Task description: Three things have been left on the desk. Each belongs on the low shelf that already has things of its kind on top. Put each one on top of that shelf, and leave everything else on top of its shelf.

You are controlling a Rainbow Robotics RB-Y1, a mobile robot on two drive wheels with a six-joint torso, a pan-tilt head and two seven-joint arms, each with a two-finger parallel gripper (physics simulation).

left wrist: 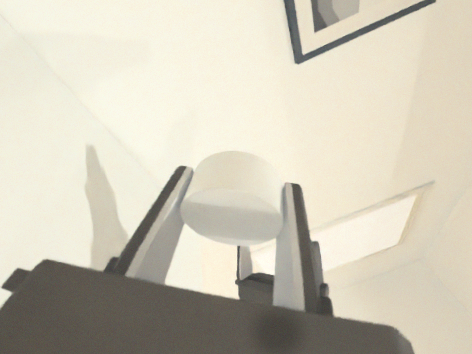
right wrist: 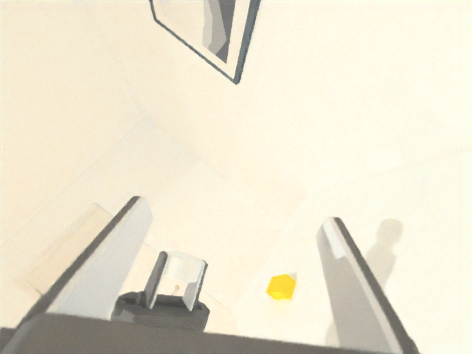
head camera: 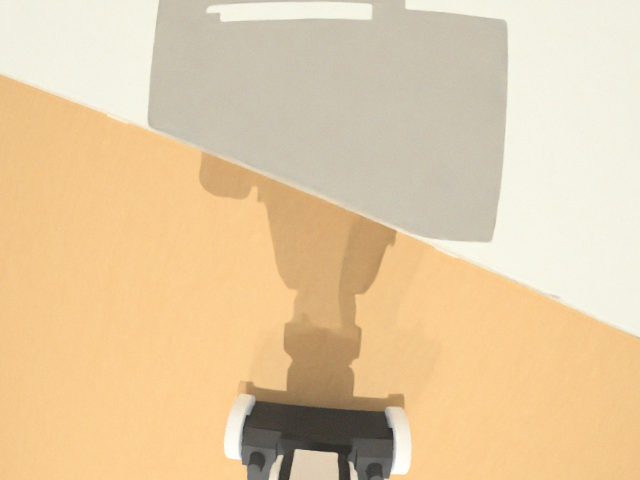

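Where they show: left gripper, fingertip midpoint: (left wrist: 237,186) (right wrist: 185,256); right gripper, fingertip midpoint: (left wrist: 274,239) (right wrist: 234,217); robot's base at its link origin: (head camera: 319,412).
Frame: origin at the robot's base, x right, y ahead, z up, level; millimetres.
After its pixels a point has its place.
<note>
A plain white cylinder (left wrist: 232,195) @(x -124, y 957, z 1103 mm) (right wrist: 181,270) @(x -77, y 956, z 1097 mm) is held between the two fingers of my left gripper (left wrist: 237,186) @(x -98, y 974, z 1102 mm) (right wrist: 185,256) @(x -98, y 974, z 1102 mm). My left gripper is shut on it, with a finger on each side near the tips. My right gripper (right wrist: 234,217) @(x 95, y 975, z 1100 mm) is wide open and empty, and the left gripper shows beyond its fingers in the right wrist view. A small yellow block-like thing (right wrist: 281,287) @(x -467, y 1150, z 765 mm) shows farther off, left of the right-hand finger; I cannot tell what it rests on. The desk and the low shelves cannot be made out in these views. The grippers do not show in the head view.
The head view looks down on my dark base (head camera: 317,426) @(x -2, y 76, z 145 mm) with its white wheels, an orange-tan floor (head camera: 129,289) @(x -751, y 417, z 0 mm) and a white surface (head camera: 573,155) @(x 93, y 759, z 720 mm) beyond a slanting edge. My shadow crosses both. A dark-framed picture (left wrist: 299,56) @(x 209, y 1465, z 1371 mm) (right wrist: 239,75) @(x -236, y 1622, z 1362 mm) hangs on a pale wall.
</note>
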